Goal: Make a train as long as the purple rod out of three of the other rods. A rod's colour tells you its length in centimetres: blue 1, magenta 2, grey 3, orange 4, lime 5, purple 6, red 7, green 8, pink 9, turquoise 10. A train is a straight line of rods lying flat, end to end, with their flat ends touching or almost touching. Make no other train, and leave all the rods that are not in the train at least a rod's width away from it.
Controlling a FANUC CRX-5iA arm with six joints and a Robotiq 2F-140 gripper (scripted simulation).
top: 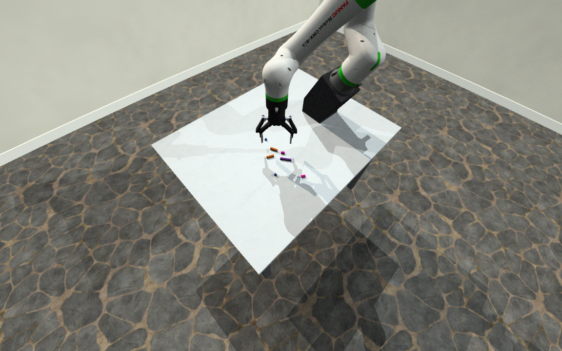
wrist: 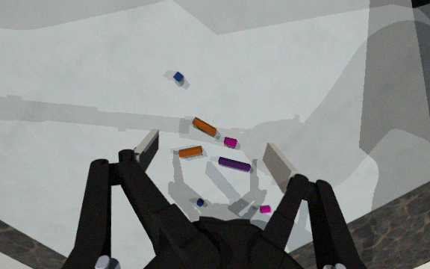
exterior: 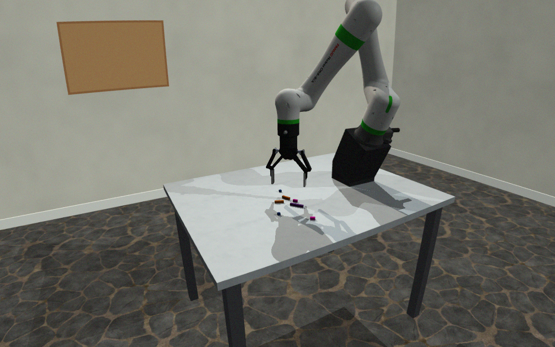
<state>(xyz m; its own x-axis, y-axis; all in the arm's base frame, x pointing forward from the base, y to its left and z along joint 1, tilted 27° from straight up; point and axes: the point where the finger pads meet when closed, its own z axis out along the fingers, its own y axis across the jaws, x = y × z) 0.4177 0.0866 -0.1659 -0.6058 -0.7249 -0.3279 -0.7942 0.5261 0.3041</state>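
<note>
My gripper is now 80 mm to the right of the purple rod and 80 mm above it.
</note>
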